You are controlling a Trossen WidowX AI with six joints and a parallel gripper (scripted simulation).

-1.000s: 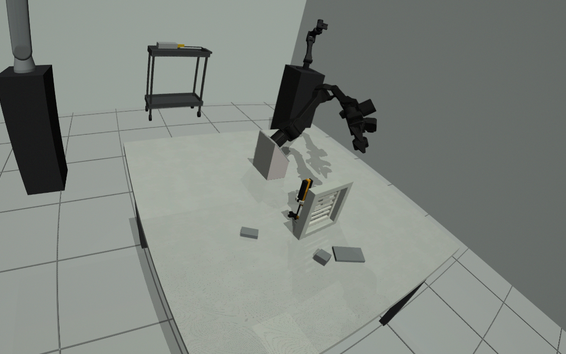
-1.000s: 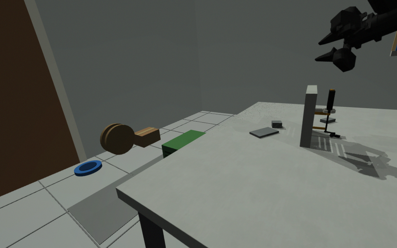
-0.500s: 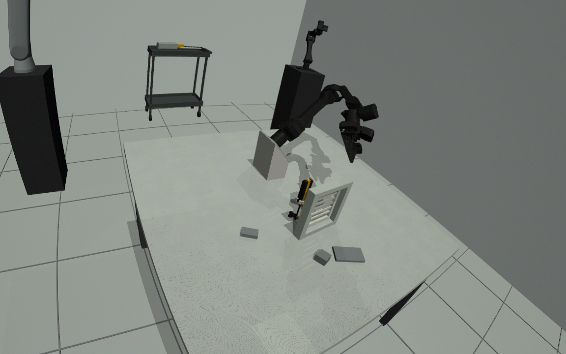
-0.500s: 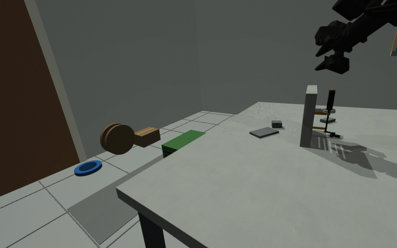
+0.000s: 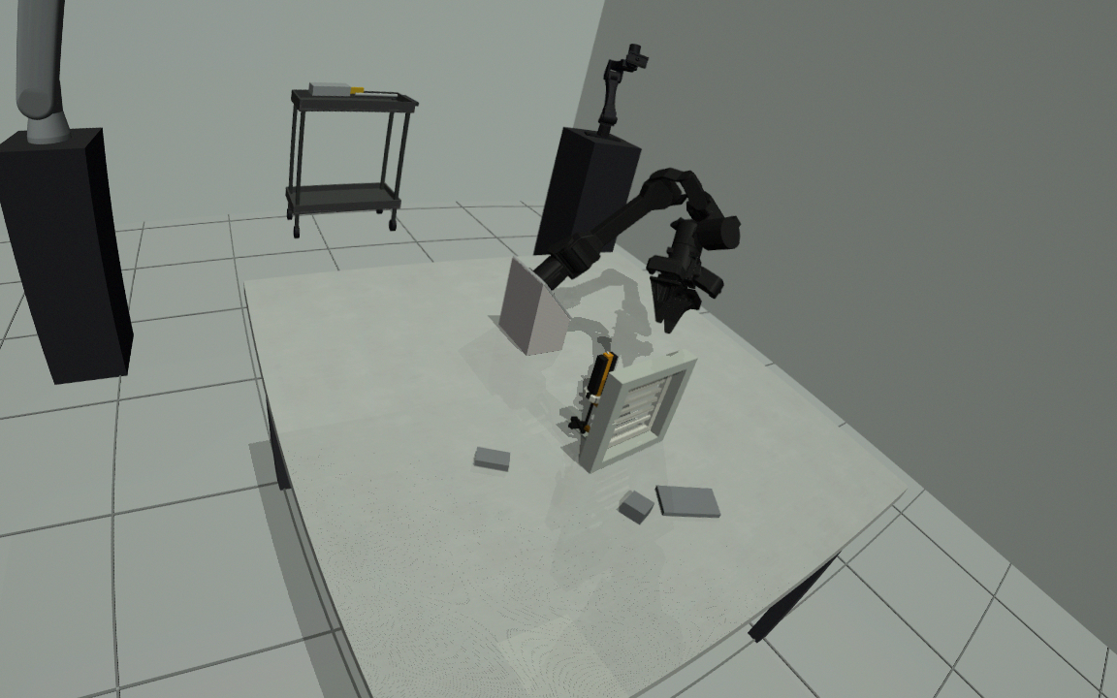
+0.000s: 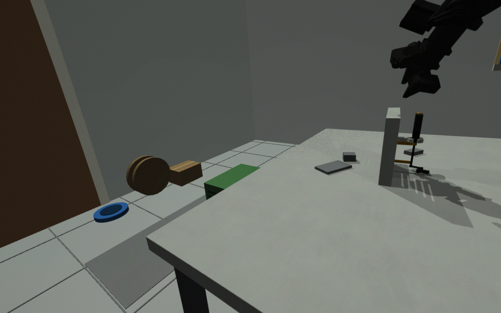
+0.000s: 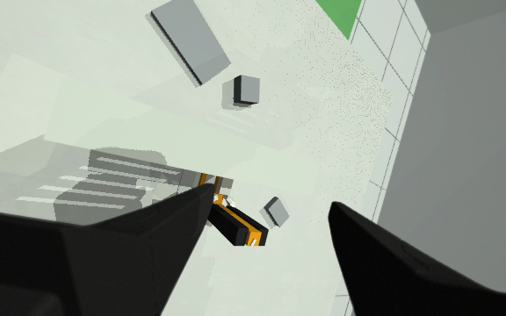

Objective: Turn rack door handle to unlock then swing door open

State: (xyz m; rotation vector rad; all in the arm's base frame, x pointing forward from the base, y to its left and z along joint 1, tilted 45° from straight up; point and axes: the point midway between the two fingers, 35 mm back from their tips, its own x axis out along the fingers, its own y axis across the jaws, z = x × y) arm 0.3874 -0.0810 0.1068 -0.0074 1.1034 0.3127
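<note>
Now: gripper tip 50 mm past the upright handle, 70 mm to the left of it and 160 mm above it. Round my gripper tip: flat grey plate 190 mm ahead, 30 mm to the left, 280 mm below.
</note>
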